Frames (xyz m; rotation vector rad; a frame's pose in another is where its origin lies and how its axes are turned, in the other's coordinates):
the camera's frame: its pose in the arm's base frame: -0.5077 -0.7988 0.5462 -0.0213 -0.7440 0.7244
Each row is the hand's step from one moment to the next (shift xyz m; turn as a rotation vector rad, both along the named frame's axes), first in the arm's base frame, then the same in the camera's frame.
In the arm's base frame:
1: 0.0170 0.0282 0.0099 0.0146 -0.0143 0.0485
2: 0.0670 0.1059 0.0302 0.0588 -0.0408 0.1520
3: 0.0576 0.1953 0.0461 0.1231 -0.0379 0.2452
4: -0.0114 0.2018 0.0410 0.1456 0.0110 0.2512
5: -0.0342 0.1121 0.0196 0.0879 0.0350 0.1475
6: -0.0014 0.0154 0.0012 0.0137 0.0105 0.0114
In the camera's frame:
1: 0.0318 0.0087 -0.0097 0.0283 -0.0323 0.0304
2: 0.1169 0.0328 -0.0435 0.0978 -0.1060 0.0862
3: 0.1762 0.1021 -0.0461 0.1891 -0.1666 0.1150
4: 0.1420 0.1494 -0.0084 0.2339 -0.1444 0.0942
5: 0.0628 0.1004 0.0104 0.1559 -0.0645 0.0473
6: 0.0094 0.0122 -0.0017 0.0203 -0.0032 -0.0024

